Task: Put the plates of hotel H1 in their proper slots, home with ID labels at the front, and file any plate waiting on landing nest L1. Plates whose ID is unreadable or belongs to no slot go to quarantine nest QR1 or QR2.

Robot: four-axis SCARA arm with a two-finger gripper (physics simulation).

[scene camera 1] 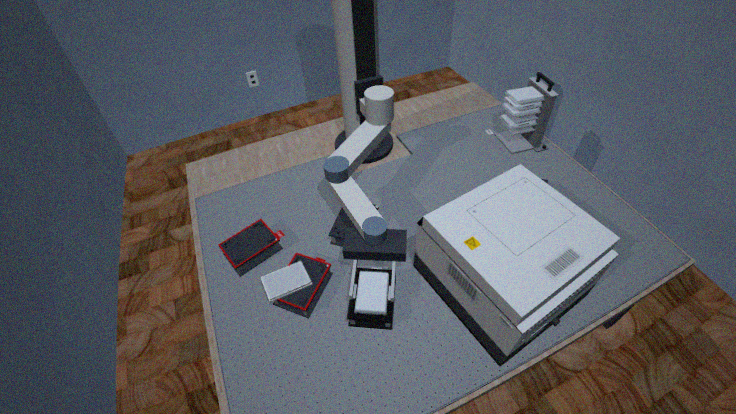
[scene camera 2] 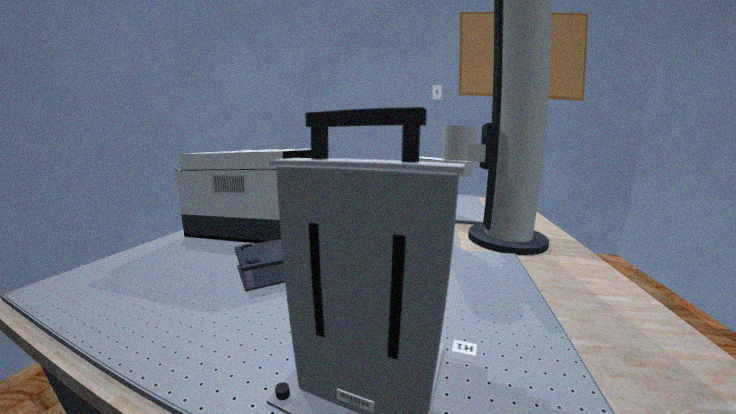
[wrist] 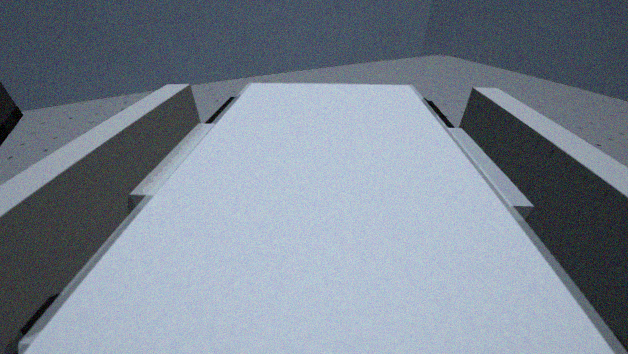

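Seen in the pictures: gripper, between the fingertips: (scene camera 1: 371,298) (wrist: 327,110); arm's base, origin of its link: (scene camera 2: 507,239).
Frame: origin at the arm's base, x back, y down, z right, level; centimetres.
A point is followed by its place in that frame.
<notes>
My gripper (scene camera 1: 372,291) @[x -72.4, y -7.7, z 28.5 cm] (wrist: 327,110) @[x -72.4, y -7.7, z 28.5 cm] is shut on a white plate (scene camera 1: 372,298) @[x -72.4, y -7.7, z 28.2 cm] (wrist: 327,225) @[x -67.2, y -7.7, z 25.7 cm], its pads against the plate's two long sides. The plate is at the black nest (scene camera 1: 370,321) @[x -75.7, y -1.8, z 30.5 cm]; whether it touches the nest is hard to tell. No ID label can be read on it. Hotel H1 (scene camera 1: 546,110) @[x -35.6, y -20.1, z -62.5 cm] (scene camera 2: 360,205) @[x -28.6, y -23.6, z -66.2 cm] stands at the back right with several white plates stacked in it; scene camera 2 shows its back, which hides them. Another white plate (scene camera 1: 286,280) @[x -57.1, y -8.0, z 48.2 cm] lies askew over one red-edged nest (scene camera 1: 314,288) @[x -61.8, y -6.2, z 41.6 cm]. A second red-edged nest (scene camera 1: 249,242) @[x -37.0, y -6.3, z 55.6 cm] holds no plate.
A large white device (scene camera 1: 519,231) @[x -81.2, y -26.5, z -8.3 cm] (scene camera 2: 231,195) @[x -77.3, y -14.7, z -27.6 cm] stands right of the black nest. A dark object (scene camera 1: 337,226) @[x -43.1, y -6.2, z 27.5 cm] sits partly under the gripper body. A dark box (scene camera 2: 259,267) @[x -54.2, y -5.7, z -46.8 cm] shows beside the hotel in scene camera 2. The arm's column (scene camera 1: 344,66) @[x -3.5, y -39.2, z 6.6 cm] (scene camera 2: 522,128) @[x -1.2, y -33.8, z -7.4 cm] rises at the back.
</notes>
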